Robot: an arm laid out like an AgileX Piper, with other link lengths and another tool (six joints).
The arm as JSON. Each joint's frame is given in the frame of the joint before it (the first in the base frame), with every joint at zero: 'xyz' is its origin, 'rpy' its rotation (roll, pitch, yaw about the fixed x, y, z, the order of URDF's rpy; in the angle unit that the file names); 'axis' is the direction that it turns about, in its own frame. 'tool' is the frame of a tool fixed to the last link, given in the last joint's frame.
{
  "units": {
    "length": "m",
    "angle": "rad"
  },
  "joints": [
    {
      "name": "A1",
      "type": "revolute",
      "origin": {
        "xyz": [
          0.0,
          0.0,
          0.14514
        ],
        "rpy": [
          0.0,
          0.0,
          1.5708
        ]
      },
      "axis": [
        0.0,
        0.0,
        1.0
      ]
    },
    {
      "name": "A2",
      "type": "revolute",
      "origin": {
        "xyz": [
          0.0,
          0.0,
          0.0
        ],
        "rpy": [
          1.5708,
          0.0,
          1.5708
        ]
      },
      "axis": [
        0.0,
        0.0,
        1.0
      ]
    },
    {
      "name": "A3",
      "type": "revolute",
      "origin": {
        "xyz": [
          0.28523,
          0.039,
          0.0
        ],
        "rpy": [
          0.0,
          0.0,
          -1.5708
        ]
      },
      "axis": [
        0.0,
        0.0,
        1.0
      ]
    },
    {
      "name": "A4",
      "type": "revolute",
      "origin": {
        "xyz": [
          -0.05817,
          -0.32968,
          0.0
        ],
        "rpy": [
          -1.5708,
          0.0,
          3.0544
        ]
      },
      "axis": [
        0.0,
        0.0,
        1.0
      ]
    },
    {
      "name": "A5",
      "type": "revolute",
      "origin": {
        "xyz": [
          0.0,
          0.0,
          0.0
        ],
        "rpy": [
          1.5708,
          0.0,
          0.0
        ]
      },
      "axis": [
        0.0,
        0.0,
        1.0
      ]
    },
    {
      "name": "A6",
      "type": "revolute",
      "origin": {
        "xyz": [
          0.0,
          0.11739,
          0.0
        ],
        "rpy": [
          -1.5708,
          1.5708,
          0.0
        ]
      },
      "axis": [
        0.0,
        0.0,
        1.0
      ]
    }
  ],
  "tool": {
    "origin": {
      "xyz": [
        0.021,
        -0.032,
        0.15
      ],
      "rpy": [
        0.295,
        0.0,
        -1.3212
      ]
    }
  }
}
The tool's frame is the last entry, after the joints.
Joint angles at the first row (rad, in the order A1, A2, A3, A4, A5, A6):
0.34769 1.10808 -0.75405 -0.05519 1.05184 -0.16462
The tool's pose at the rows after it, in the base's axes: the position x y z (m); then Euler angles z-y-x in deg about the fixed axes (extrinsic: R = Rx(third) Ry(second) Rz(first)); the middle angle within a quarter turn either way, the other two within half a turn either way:
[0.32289 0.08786 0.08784 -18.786 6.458 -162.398]
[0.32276 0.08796 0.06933 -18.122 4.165 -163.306]
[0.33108 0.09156 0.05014 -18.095 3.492 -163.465]
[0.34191 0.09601 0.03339 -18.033 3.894 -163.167]
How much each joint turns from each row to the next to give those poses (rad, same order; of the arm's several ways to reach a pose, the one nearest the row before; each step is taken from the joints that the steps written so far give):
0.00001 0.05053 0.01141 -0.00002 -0.00679 0.00509
-0.00001 0.05912 0.00000 0.00002 -0.01495 -0.00001
0.00000 0.06927 0.00004 0.00000 -0.05776 -0.00001
0.00000 0.06285 -0.00003 -0.00001 -0.07046 0.00656

